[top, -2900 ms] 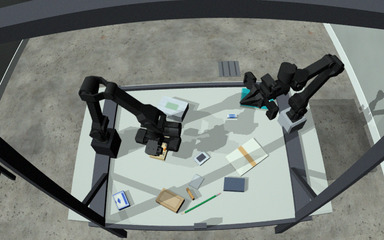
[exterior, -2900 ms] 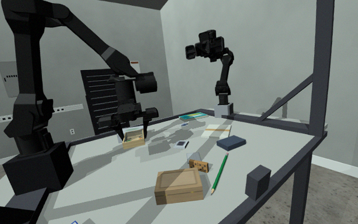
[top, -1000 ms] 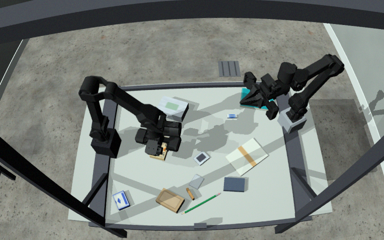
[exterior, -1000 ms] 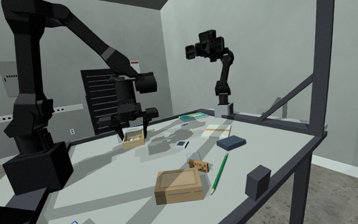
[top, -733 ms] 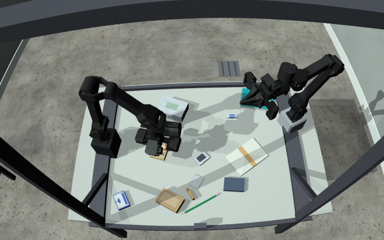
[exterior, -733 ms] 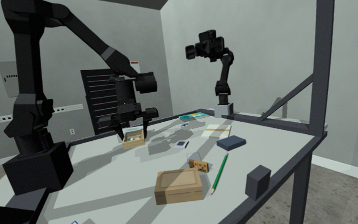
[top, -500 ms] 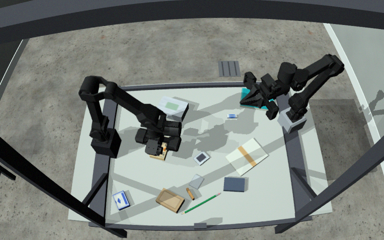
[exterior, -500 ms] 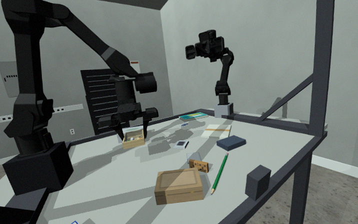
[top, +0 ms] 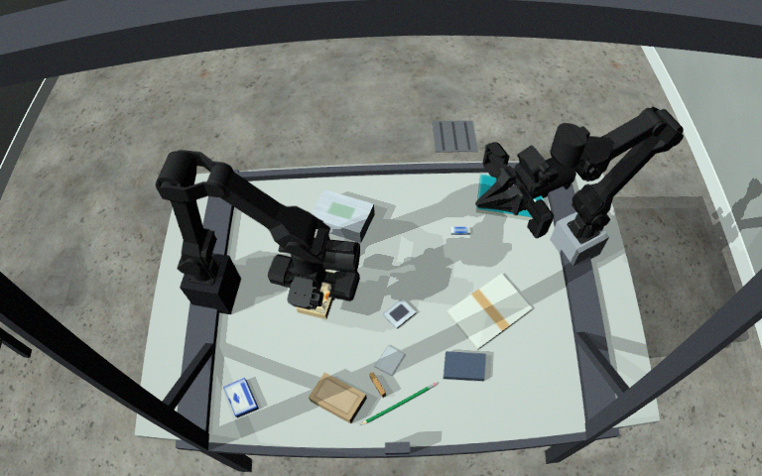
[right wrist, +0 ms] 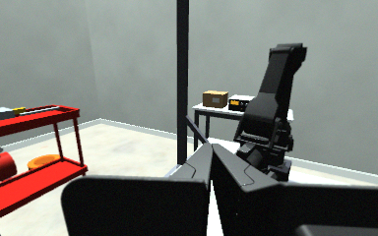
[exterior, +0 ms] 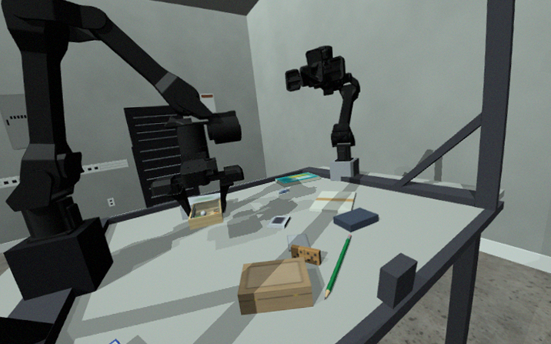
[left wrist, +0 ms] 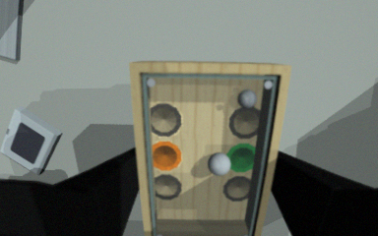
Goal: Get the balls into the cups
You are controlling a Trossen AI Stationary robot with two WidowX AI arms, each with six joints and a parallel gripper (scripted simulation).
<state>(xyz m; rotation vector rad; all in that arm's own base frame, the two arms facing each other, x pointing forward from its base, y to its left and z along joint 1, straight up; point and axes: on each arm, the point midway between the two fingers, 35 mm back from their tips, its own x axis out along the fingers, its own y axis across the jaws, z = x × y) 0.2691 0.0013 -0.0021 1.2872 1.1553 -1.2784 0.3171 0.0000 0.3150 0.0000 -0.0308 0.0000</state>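
The covered wooden puzzle lies 3 cm below my left hand. From my left hand the other things lie so: dark blue block: 19 cm behind, 30 cm to the right, 10 cm below; then grey square tile: 4 cm behind, 17 cm to the right, 10 cm below; then white box: 24 cm ahead, 7 cm to the right, 9 cm below.
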